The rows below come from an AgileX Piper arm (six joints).
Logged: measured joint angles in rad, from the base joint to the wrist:
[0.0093 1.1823 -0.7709 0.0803 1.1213 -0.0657]
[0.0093 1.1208 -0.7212 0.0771 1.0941 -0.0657]
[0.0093 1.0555 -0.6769 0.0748 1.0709 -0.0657]
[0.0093 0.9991 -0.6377 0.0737 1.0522 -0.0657]
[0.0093 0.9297 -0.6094 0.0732 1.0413 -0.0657]
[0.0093 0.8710 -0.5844 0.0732 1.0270 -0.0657]
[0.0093 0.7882 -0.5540 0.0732 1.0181 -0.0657]
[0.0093 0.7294 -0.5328 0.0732 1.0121 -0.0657]
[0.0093 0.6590 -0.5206 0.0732 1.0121 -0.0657]
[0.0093 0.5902 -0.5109 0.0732 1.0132 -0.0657]
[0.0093 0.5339 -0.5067 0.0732 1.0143 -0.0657]
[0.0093 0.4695 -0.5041 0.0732 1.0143 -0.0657]
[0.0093 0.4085 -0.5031 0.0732 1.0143 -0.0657]
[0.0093 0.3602 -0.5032 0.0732 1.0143 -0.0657]
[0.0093 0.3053 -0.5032 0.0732 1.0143 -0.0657]
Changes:
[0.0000 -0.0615 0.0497 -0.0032 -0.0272 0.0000]
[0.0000 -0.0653 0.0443 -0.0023 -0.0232 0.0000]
[0.0000 -0.0564 0.0392 -0.0011 -0.0187 0.0000]
[0.0000 -0.0694 0.0283 -0.0005 -0.0109 0.0000]
[0.0000 -0.0587 0.0250 0.0000 -0.0143 0.0000]
[0.0000 -0.0828 0.0304 0.0000 -0.0089 0.0000]
[0.0000 -0.0588 0.0212 0.0000 -0.0060 0.0000]
[0.0000 -0.0704 0.0122 0.0000 0.0000 0.0000]
[0.0000 -0.0688 0.0097 0.0000 0.0011 0.0000]
[0.0000 -0.0563 0.0042 0.0000 0.0011 0.0000]
[0.0000 -0.0644 0.0026 0.0000 0.0000 0.0000]
[0.0000 -0.0610 0.0010 0.0000 0.0000 0.0000]
[0.0000 -0.0483 -0.0001 0.0000 0.0000 0.0000]
[0.0000 -0.0549 0.0000 0.0000 0.0000 0.0000]

